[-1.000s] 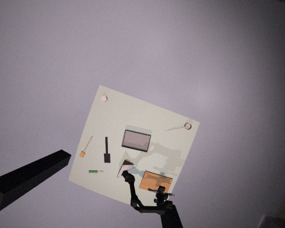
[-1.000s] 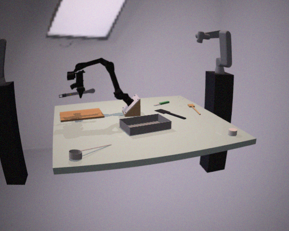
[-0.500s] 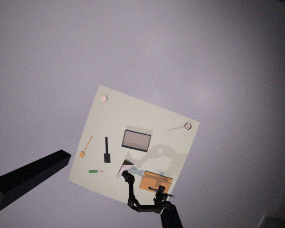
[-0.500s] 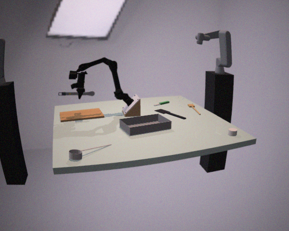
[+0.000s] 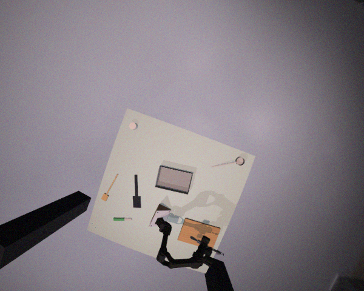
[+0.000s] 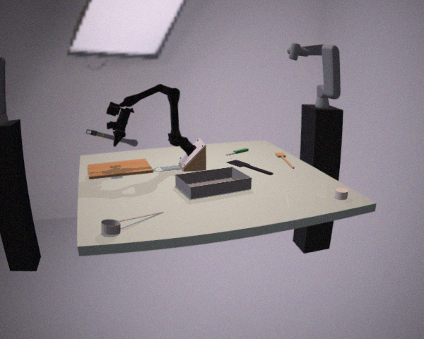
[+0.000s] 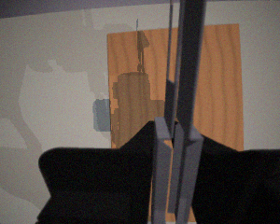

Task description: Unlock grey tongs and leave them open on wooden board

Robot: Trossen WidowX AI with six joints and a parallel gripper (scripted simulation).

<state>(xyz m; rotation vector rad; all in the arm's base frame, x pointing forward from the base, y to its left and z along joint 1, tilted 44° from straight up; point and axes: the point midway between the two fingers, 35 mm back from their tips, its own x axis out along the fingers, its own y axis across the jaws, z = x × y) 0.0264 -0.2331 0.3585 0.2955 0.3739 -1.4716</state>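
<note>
Now: gripper tip 40 mm past the wooden board, 10 mm to the right of it and 140 mm above it. From my gripper tip the other things lie so: black spatula (70 mm ahead, 720 mm to the left, 140 mm below); then green-handled tool (220 mm behind, 740 mm to the left, 140 mm below); then roasting tin (360 mm ahead, 460 mm to the left, 120 mm below).
</note>
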